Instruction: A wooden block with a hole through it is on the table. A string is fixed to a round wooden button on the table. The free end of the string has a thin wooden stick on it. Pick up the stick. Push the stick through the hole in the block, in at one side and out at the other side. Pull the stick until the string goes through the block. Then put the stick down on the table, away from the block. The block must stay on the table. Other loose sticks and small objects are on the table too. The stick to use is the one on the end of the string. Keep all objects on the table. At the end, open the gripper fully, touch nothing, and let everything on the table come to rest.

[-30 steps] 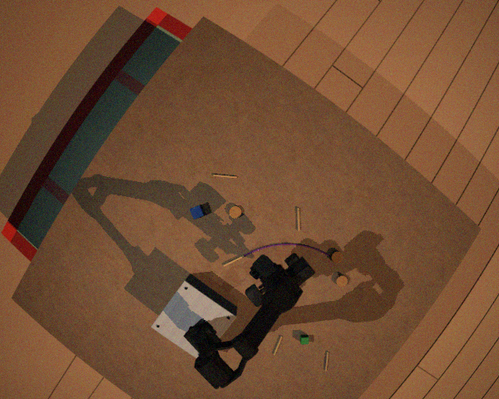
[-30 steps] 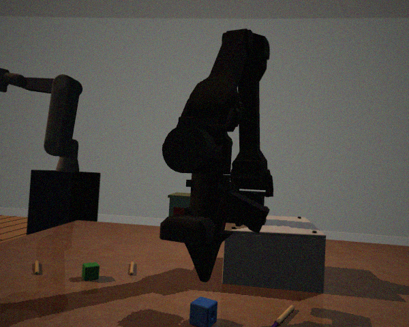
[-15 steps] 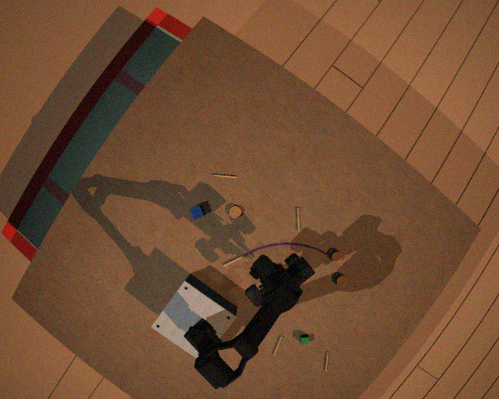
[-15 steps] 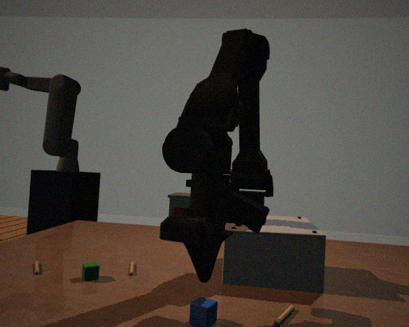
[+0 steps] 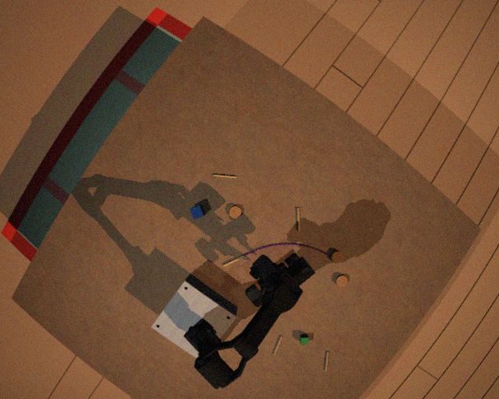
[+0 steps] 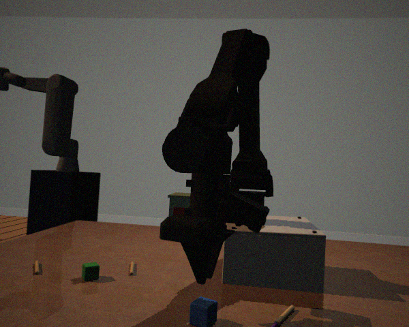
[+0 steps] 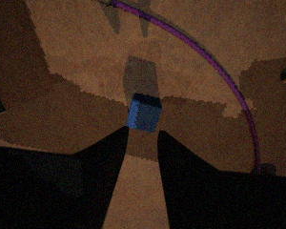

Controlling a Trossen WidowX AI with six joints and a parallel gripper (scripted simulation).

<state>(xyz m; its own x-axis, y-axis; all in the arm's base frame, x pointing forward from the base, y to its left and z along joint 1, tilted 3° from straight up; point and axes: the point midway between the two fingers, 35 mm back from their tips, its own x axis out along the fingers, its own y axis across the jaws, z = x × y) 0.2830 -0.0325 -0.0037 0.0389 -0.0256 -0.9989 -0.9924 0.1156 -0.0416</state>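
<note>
My gripper tip is now 50 mm past the thin wooden stick, 110 mm to the right of it and 60 mm above it. The rest, counted from my gripper tip: green cube (90 mm behind, 250 mm to the right, 50 mm below); round wooden button (180 mm ahead, 120 mm to the right, 50 mm below).
</note>
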